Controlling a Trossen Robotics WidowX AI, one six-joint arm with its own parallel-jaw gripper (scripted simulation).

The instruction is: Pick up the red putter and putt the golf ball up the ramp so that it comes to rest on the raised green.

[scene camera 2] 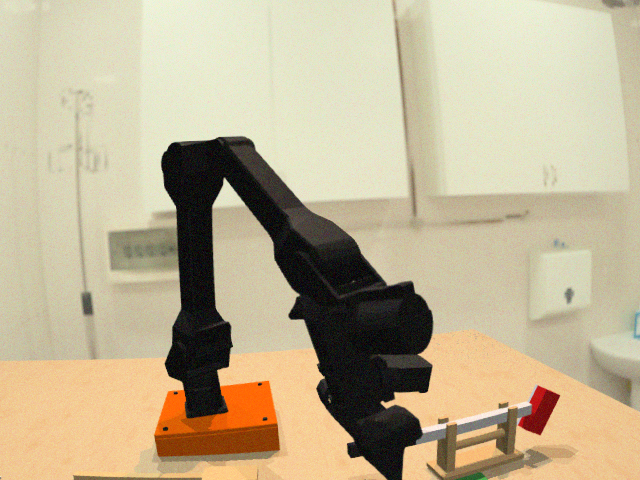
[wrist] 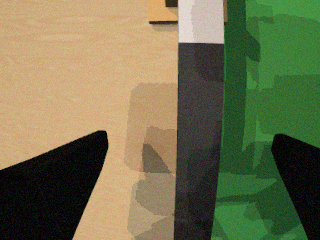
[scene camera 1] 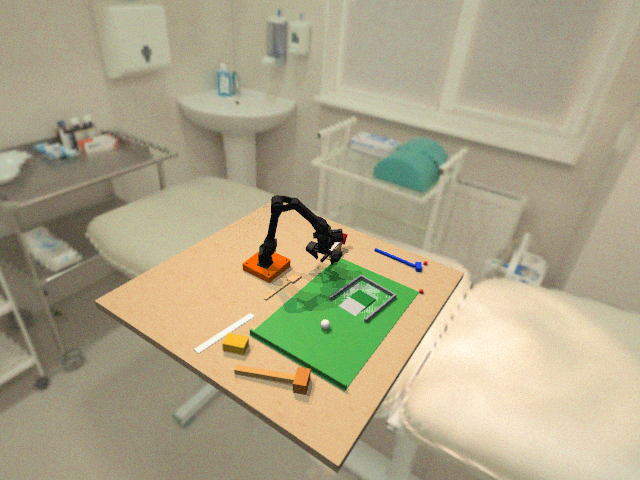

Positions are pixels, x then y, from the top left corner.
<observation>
A wooden mallet shows in scene camera 1 (300,381); in scene camera 2 it is out of frame, in the wrist view it is out of frame.
</observation>
